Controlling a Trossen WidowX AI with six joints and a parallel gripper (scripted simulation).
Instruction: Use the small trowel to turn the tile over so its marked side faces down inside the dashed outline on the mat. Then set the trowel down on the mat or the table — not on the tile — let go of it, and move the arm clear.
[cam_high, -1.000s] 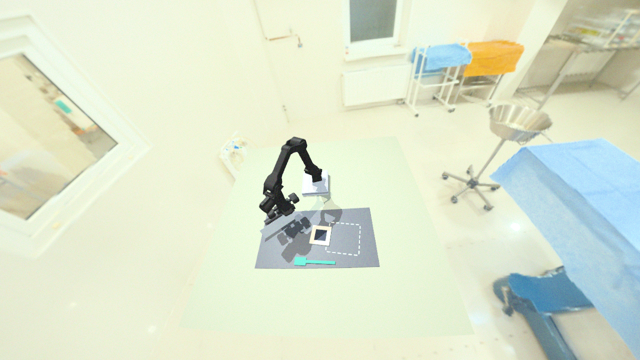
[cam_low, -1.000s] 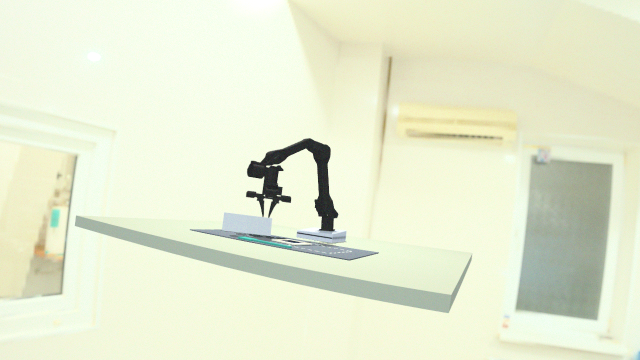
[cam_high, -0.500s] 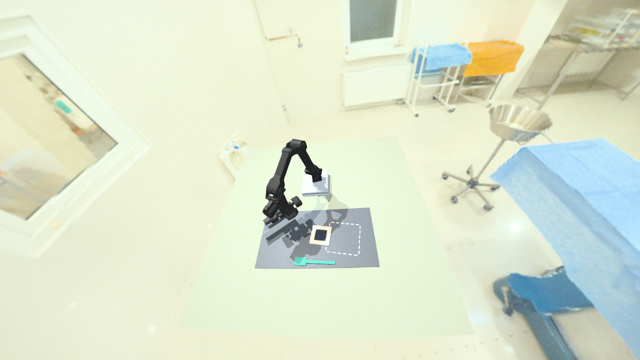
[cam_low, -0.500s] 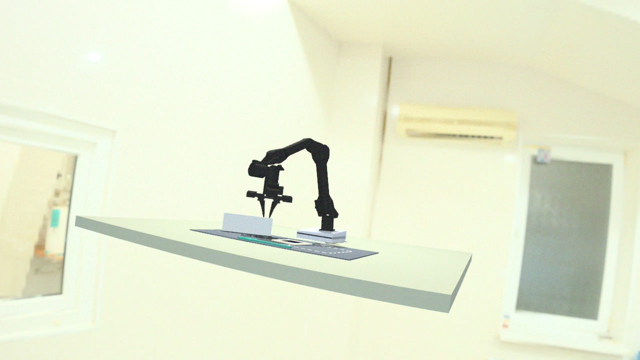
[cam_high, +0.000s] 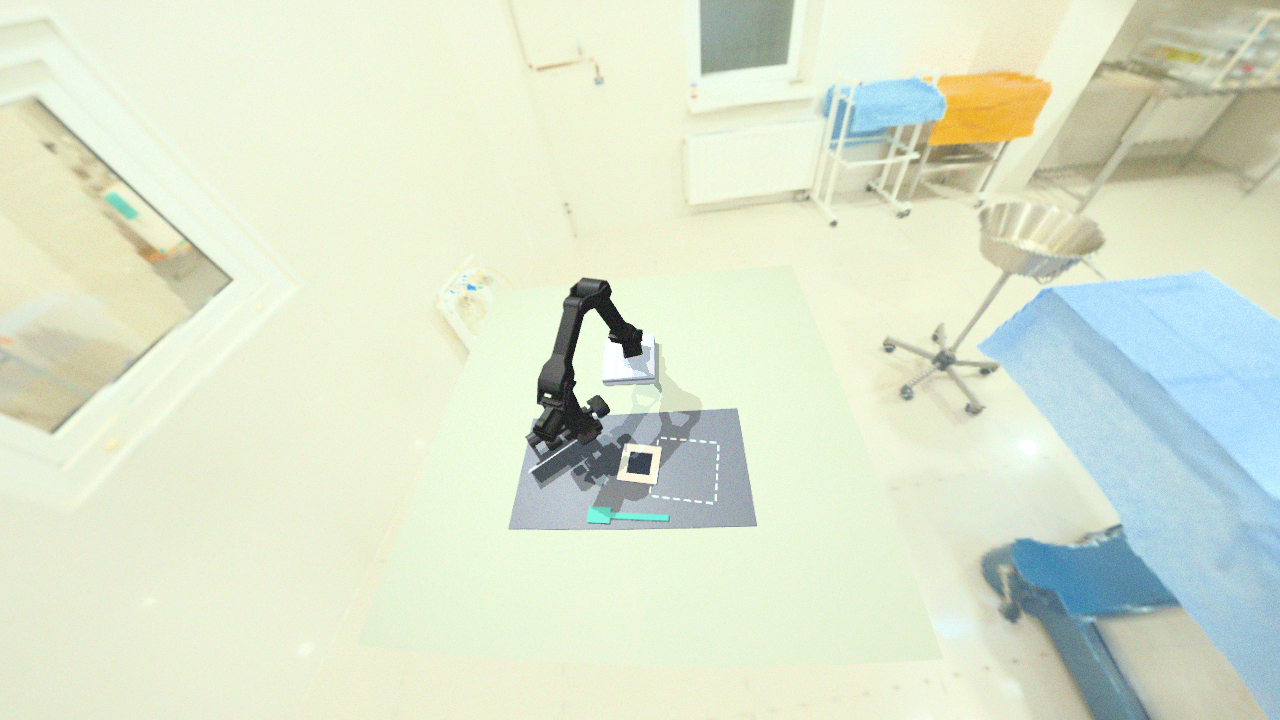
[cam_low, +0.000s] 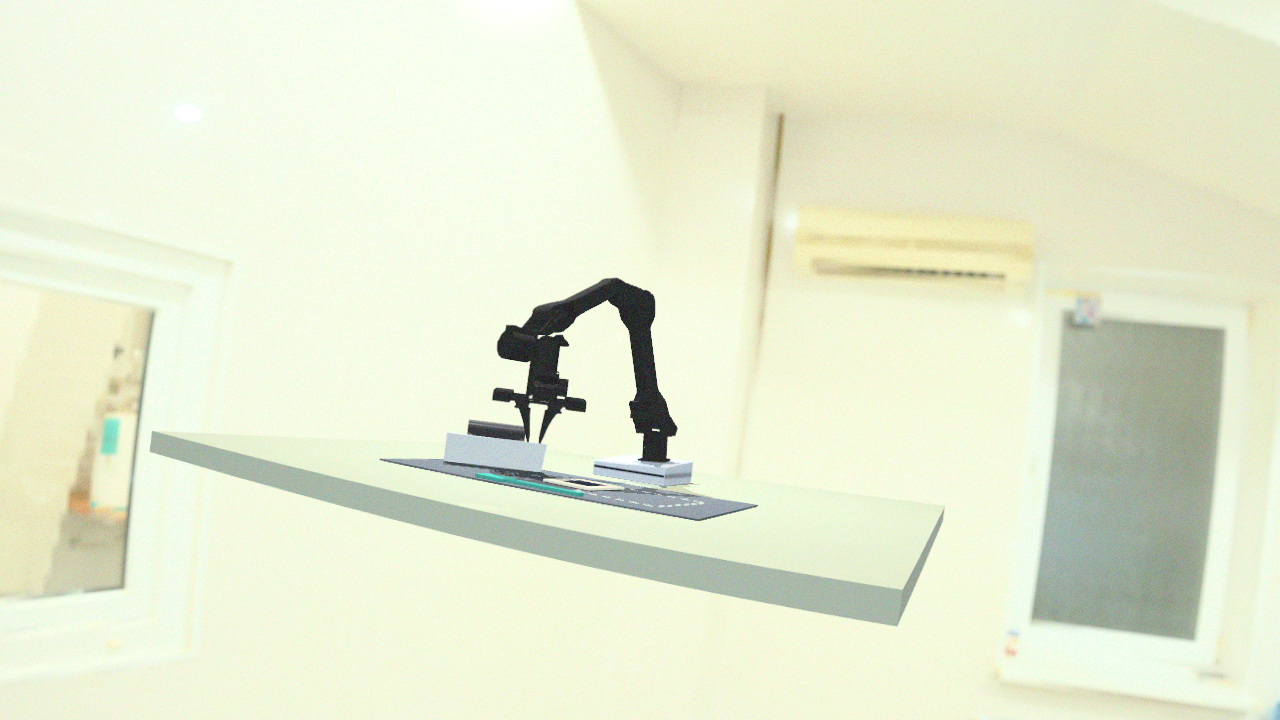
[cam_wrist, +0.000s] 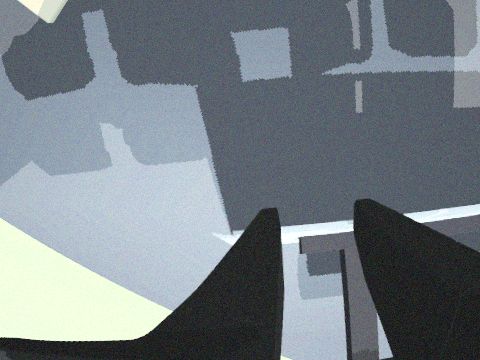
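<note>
My gripper tip is 2 cm past the trowel, 7 cm to the left of it and 1 cm above it. From my gripper tip the other things lie so: grey mat: 8 cm ahead, 11 cm to the left, 8 cm below; white tile: 8 cm ahead, 14 cm to the left, 6 cm below; teal flat tool: 22 cm ahead, 7 cm to the left, 6 cm below.
</note>
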